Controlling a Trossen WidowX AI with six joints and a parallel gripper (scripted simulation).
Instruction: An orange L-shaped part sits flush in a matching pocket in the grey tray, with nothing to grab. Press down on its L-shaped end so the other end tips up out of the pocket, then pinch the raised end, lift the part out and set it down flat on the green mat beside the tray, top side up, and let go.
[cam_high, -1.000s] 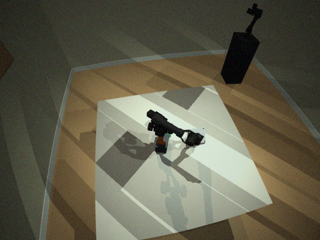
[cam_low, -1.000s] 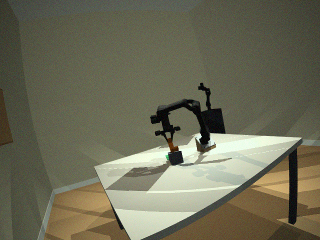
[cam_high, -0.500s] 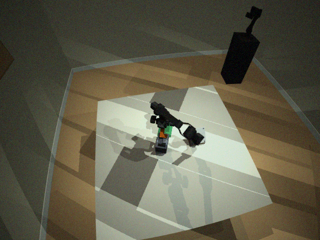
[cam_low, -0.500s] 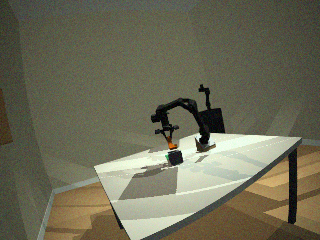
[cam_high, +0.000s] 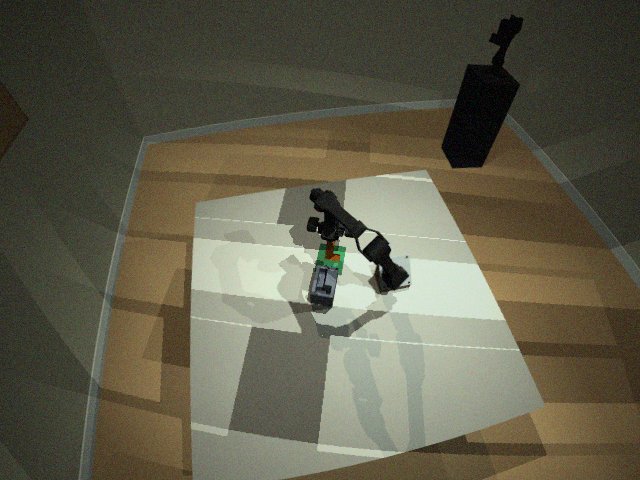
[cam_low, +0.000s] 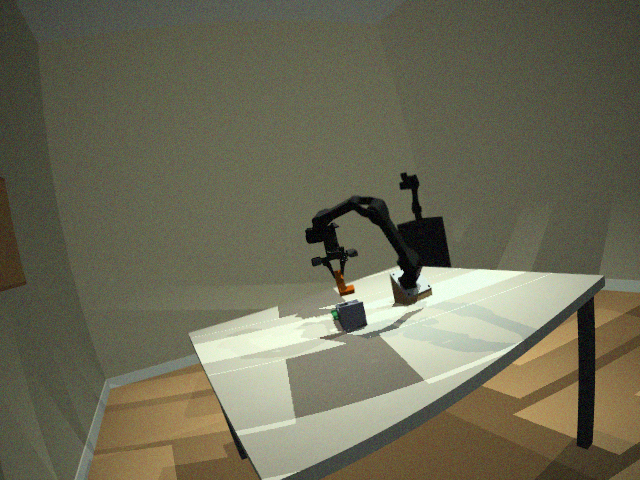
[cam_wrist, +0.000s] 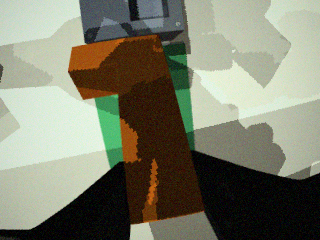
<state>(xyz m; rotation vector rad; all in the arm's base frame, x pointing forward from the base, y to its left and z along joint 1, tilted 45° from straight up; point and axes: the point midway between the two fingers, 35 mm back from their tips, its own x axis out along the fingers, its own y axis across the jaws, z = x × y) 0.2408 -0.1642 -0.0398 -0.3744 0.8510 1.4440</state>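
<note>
Now: gripper tip 170 mm above the green mat. From my gripper tip the other things lie so: orange l-shaped part: 30 mm to the left, 30 mm below, 10 mm behind.
</note>
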